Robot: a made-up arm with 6 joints. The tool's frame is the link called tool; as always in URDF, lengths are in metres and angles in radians. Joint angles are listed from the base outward.
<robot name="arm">
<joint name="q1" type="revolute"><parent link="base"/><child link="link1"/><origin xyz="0.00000 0.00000 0.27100" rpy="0.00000 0.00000 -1.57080"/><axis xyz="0 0 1"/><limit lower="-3.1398" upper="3.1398"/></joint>
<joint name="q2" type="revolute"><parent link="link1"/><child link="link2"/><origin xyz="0.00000 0.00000 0.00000" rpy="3.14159 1.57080 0.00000"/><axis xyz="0 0 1"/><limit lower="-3.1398" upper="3.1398"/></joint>
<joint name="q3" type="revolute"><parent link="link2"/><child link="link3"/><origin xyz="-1.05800 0.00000 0.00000" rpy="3.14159 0.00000 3.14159"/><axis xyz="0 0 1"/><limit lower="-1.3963" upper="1.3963"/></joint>
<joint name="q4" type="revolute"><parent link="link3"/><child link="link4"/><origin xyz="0.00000 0.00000 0.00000" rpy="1.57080 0.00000 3.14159"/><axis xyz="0 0 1"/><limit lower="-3.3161" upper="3.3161"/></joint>
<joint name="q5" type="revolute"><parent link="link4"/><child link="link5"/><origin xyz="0.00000 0.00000 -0.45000" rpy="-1.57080 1.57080 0.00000"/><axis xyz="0 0 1"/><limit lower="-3.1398" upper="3.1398"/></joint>
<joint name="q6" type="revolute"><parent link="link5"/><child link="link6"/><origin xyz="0.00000 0.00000 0.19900" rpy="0.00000 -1.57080 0.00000"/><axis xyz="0 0 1"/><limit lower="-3.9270" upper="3.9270"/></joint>
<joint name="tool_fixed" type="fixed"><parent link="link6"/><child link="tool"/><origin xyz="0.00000 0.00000 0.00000" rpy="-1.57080 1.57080 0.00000"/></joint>
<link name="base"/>
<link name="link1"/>
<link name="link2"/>
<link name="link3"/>
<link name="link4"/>
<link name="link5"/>
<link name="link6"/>
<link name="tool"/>
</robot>
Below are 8 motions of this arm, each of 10 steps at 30 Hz.
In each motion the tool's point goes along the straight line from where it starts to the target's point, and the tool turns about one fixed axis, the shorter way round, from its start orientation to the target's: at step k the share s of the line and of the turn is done. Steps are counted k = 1, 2, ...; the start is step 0. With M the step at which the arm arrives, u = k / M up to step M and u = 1 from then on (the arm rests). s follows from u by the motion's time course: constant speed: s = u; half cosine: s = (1 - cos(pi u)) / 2; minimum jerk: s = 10 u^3 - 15 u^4 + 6 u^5.
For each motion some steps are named. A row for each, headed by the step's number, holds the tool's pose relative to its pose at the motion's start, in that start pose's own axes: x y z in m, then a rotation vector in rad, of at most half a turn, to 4 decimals.
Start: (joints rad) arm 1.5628 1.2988 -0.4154 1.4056 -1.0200 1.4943
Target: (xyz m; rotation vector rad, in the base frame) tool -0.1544 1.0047 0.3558 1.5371 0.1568 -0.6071
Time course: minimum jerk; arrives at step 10
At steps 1, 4, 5, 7, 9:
1: -0.0023 0.0012 0.0017 0.0004 -0.0004 0.0003
4: -0.0855 0.0458 0.0643 0.0152 -0.0153 0.0116
5: -0.1347 0.0721 0.1012 0.0239 -0.0241 0.0182
7: -0.2255 0.1207 0.1694 0.0400 -0.0403 0.0305
9: -0.2671 0.1430 0.2007 0.0474 -0.0477 0.0362

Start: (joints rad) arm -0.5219 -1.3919 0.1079 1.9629 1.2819 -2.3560
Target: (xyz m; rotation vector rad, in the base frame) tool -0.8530 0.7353 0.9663 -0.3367 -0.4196 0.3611
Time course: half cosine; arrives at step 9
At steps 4, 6, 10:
4: 0.0684 -0.0085 -0.0061 0.0977 0.0147 -0.0822
6: 0.1242 -0.0154 -0.0110 0.1774 0.0268 -0.1493
10: 0.1656 -0.0205 -0.0147 0.2365 0.0357 -0.1990

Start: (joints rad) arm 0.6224 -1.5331 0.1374 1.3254 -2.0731 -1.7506
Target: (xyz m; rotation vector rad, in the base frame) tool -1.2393 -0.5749 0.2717 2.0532 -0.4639 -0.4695
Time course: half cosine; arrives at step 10
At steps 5, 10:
5: -0.0283 -0.2722 0.0585 0.0885 0.1186 0.1305
10: -0.0566 -0.5445 0.1169 0.1771 0.2372 0.2610

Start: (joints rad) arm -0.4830 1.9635 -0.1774 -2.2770 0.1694 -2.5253
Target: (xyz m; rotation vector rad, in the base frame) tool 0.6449 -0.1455 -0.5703 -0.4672 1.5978 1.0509
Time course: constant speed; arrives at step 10
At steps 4, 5, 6, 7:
4: 0.0329 -0.0426 0.0253 0.0110 -0.0850 -0.1085
5: 0.0412 -0.0533 0.0316 0.0137 -0.1063 -0.1357
6: 0.0494 -0.0640 0.0379 0.0165 -0.1276 -0.1628
7: 0.0576 -0.0746 0.0442 0.0192 -0.1488 -0.1899

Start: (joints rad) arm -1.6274 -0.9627 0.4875 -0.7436 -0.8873 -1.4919
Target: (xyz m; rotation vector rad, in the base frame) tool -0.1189 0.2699 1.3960 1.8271 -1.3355 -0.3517
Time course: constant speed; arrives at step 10
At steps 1, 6, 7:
1: 0.0325 -0.0105 0.0257 0.0579 -0.0306 -0.0269
6: 0.1951 -0.0632 0.1540 0.3473 -0.1839 -0.1611
7: 0.2277 -0.0738 0.1797 0.4052 -0.2145 -0.1880

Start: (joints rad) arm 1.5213 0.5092 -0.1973 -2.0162 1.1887 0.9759
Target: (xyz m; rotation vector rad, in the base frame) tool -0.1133 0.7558 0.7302 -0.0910 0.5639 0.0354
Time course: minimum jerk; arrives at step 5
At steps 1, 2, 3, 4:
1: -0.0020 0.0006 -0.0038 -0.0053 -0.0008 0.0015
2: -0.0110 0.0034 -0.0207 -0.0291 -0.0046 0.0080
3: -0.0236 0.0073 -0.0445 -0.0626 -0.0098 0.0172
4: -0.0325 0.0101 -0.0614 -0.0864 -0.0135 0.0238

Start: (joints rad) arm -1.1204 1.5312 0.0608 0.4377 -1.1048 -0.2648
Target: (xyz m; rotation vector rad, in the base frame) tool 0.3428 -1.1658 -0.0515 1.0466 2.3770 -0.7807
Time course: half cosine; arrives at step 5
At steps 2, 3, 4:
2: -0.0145 -0.0140 -0.0180 0.0387 -0.0148 0.0183
3: -0.0275 -0.0264 -0.0341 0.0733 -0.0281 0.0347
4: -0.0380 -0.0366 -0.0471 0.1013 -0.0388 0.0480

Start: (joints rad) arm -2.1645 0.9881 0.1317 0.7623 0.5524 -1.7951
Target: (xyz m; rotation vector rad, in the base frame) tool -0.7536 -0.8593 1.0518 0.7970 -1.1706 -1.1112
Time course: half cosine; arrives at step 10
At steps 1, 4, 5, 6, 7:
1: -0.0074 0.0088 0.0011 0.0006 0.0002 0.0180
4: -0.1044 0.1244 0.0161 0.0082 0.0030 0.2539
5: -0.1510 0.1801 0.0233 0.0118 0.0044 0.3675
6: -0.1977 0.2357 0.0305 0.0155 0.0057 0.4811
7: -0.2398 0.2859 0.0370 0.0188 0.0070 0.5835

